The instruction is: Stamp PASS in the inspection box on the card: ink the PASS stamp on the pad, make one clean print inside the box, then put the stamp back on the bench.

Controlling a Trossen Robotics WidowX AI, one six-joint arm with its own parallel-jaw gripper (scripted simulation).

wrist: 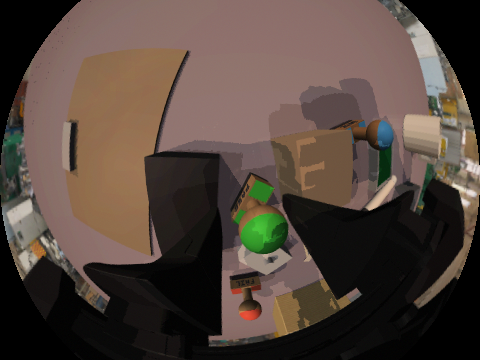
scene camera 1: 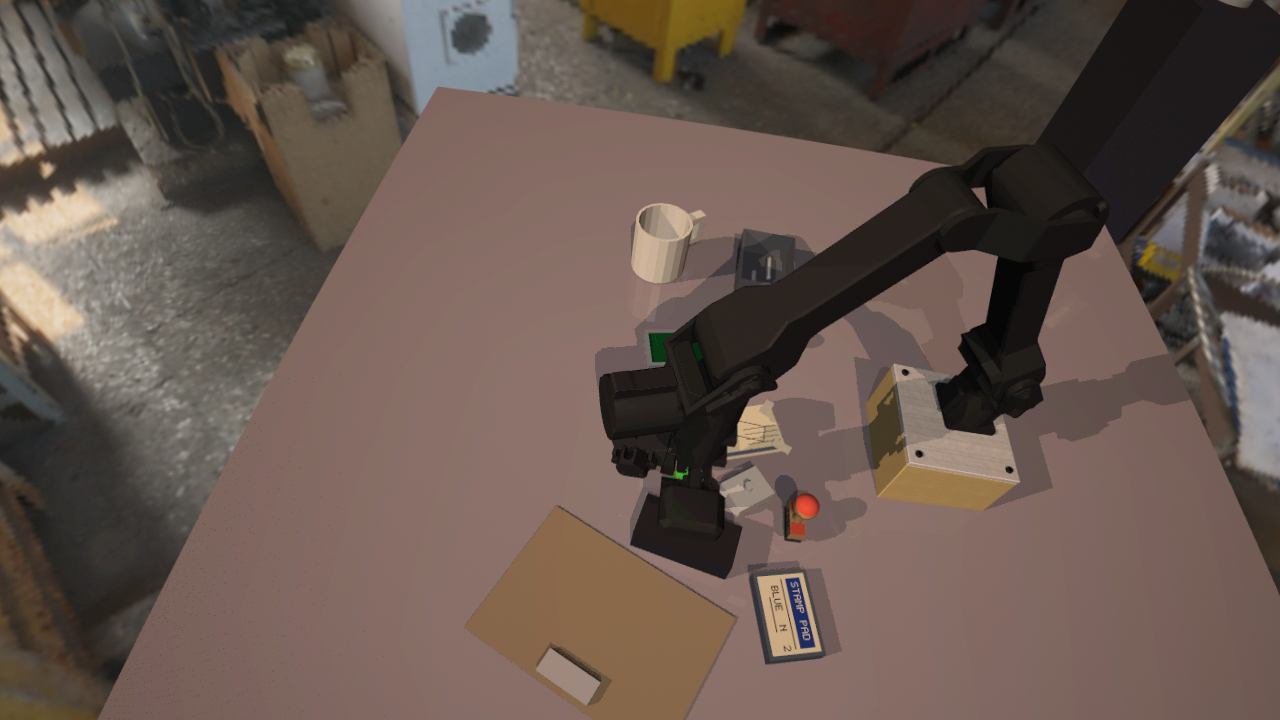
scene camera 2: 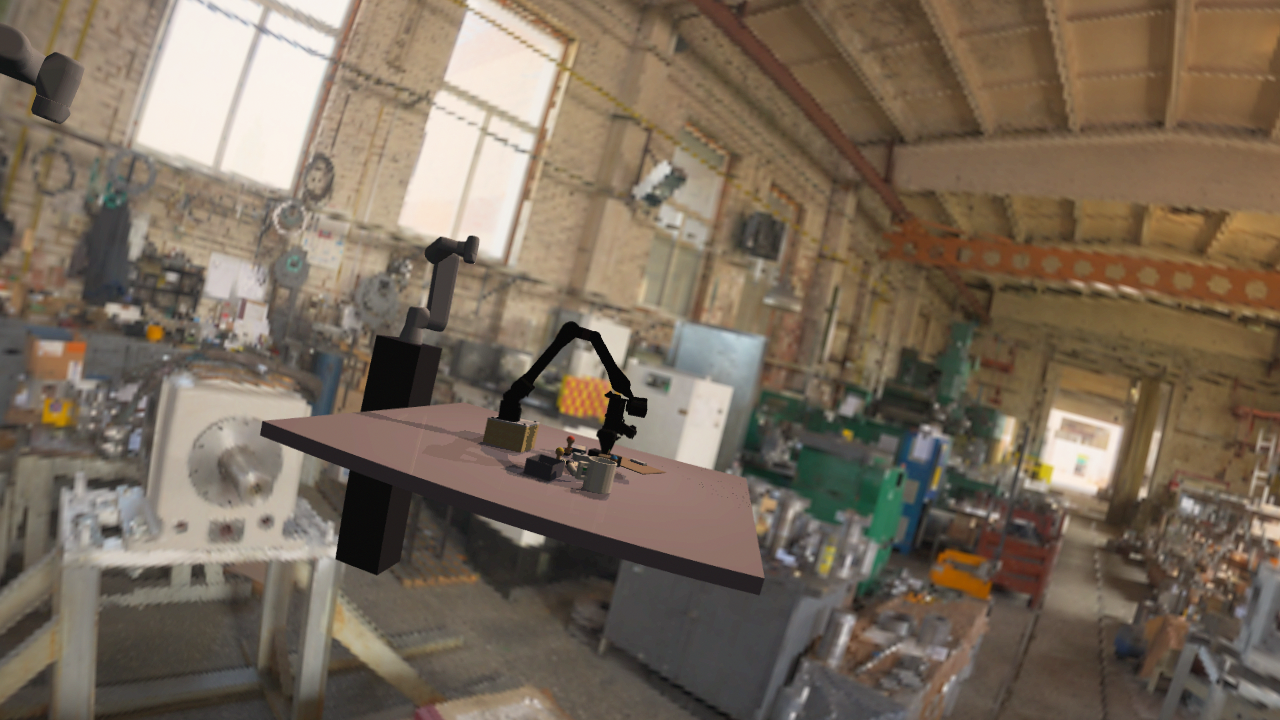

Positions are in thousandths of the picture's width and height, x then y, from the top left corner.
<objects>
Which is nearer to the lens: the cream mug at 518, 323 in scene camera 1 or the stamp pad tin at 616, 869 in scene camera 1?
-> The stamp pad tin.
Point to a blue-knobbed stamp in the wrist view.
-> At 791, 374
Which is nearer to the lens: the red-knobbed stamp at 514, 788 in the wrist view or the black square pad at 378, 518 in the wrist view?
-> The black square pad.
</objects>
